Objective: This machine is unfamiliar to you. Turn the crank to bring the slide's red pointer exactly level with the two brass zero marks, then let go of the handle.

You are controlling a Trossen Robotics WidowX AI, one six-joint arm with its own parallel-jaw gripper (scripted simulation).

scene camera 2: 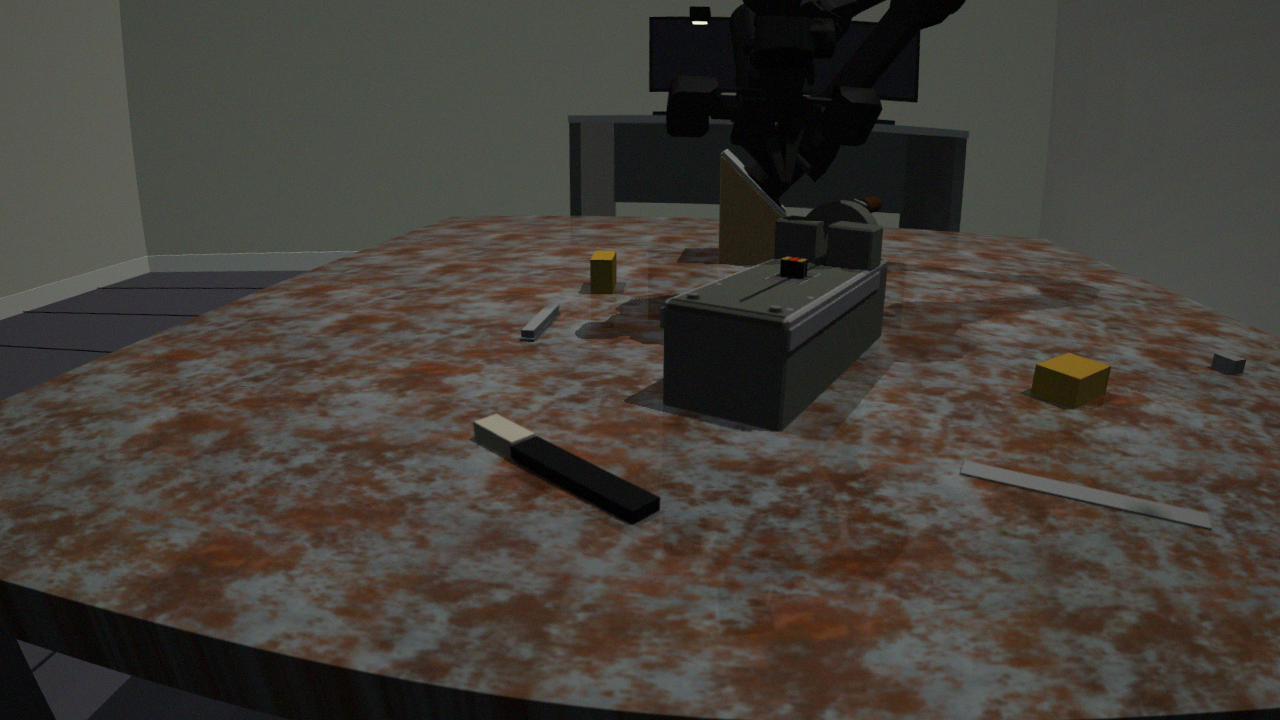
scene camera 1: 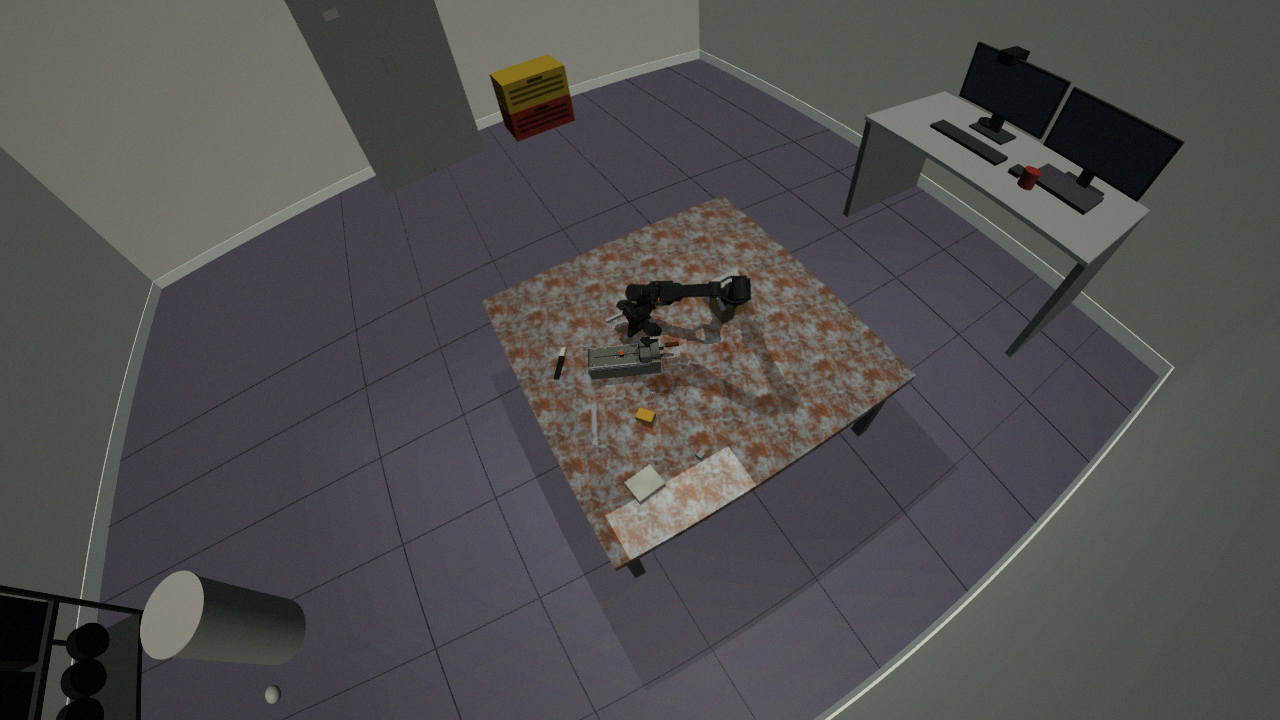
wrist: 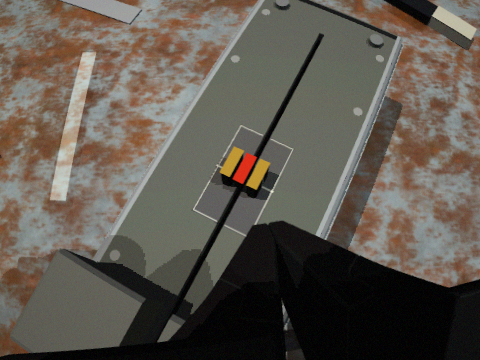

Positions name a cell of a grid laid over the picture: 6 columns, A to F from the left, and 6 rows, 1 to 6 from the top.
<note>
The gripper (scene camera 2: D2) is shut, holding nothing. Also in view: a grey strip (scene camera 2: E4) and a grey crank machine (scene camera 2: D3).
The gripper is seen too in scene camera 1 (scene camera 1: C3) and in the wrist view (wrist: D4). The grey crank machine is seen too in scene camera 1 (scene camera 1: D3) and in the wrist view (wrist: D2).
</note>
